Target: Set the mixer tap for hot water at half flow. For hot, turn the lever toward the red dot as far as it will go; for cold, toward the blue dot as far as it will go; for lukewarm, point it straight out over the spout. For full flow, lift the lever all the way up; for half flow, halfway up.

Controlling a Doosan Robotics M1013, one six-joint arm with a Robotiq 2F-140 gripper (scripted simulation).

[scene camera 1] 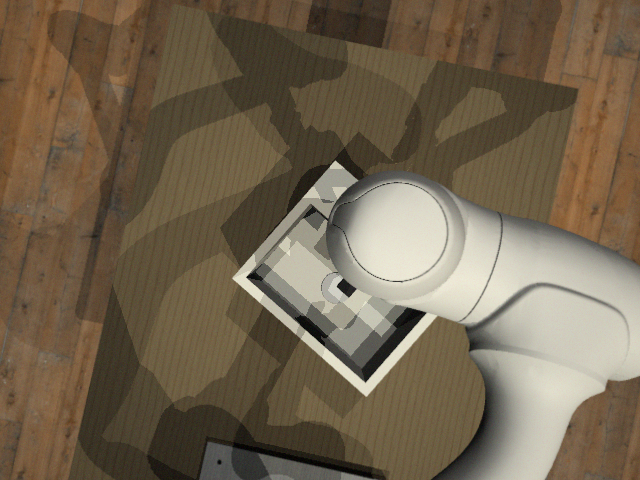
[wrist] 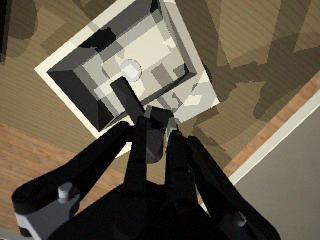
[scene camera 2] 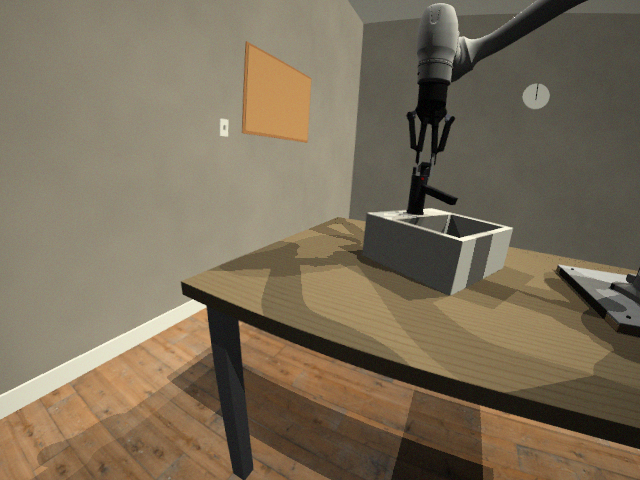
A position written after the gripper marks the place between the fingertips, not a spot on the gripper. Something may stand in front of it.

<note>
In view: the gripper (scene camera 2: 423, 176), a white sink (wrist: 155, 53) and a black mixer tap (wrist: 121, 87).
The gripper also shows in the wrist view (wrist: 158, 115).
</note>
